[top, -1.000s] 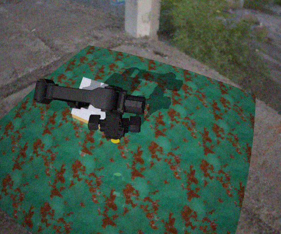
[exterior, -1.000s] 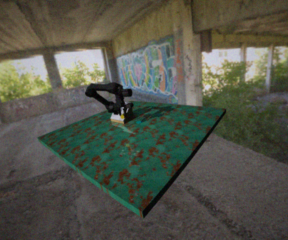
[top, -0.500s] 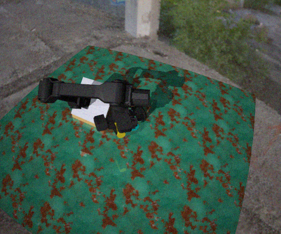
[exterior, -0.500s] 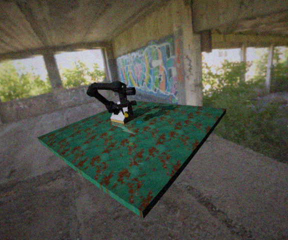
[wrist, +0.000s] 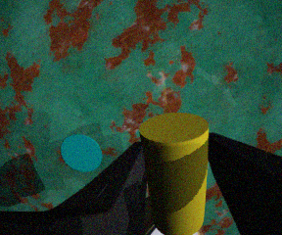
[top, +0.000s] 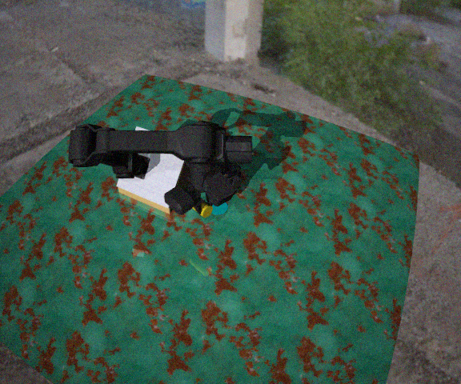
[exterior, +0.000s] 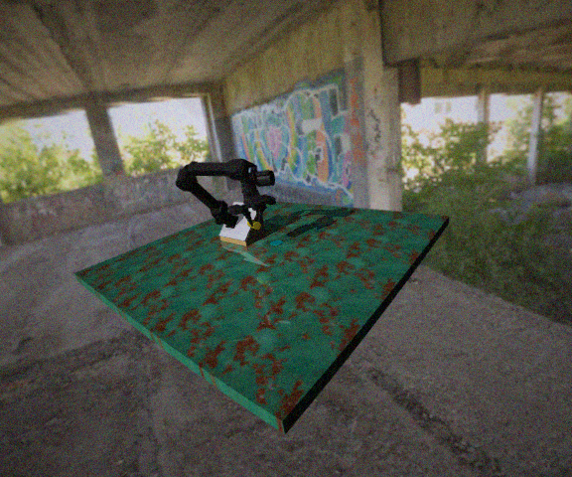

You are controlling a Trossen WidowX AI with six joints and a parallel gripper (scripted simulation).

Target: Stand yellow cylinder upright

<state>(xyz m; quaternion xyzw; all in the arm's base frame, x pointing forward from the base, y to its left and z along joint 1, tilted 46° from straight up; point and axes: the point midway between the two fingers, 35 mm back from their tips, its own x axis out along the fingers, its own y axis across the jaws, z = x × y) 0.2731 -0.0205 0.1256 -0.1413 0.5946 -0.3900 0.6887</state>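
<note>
Now: the yellow tall cylinder 20 mm behind my gripper tip and 10 mm to the left of it. From my gripper tip the other things lie so: cyan circle 30 mm behind, 130 mm to the left, 130 mm below.
</note>
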